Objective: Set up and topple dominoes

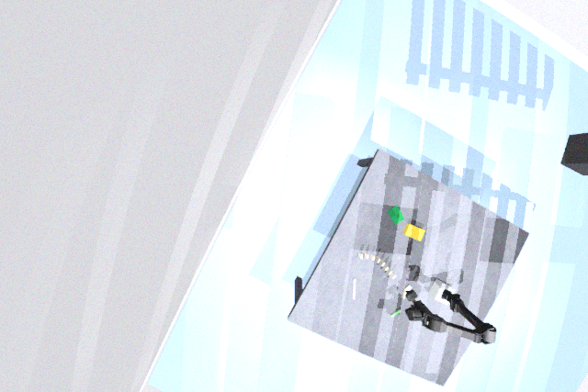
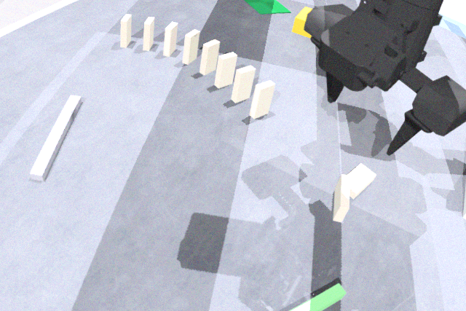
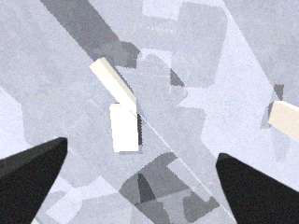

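My gripper tip is now 10 cm short of the yellow block, 39 cm to the left of it and 7 cm above it. Round my gripper tip: white flat bar (32 cm ahead, 11 cm to the left, 8 cm below); pale green piece (2 cm behind, 18 cm to the left, 8 cm below); green patch (26 cm ahead, 45 cm to the right, 9 cm below).
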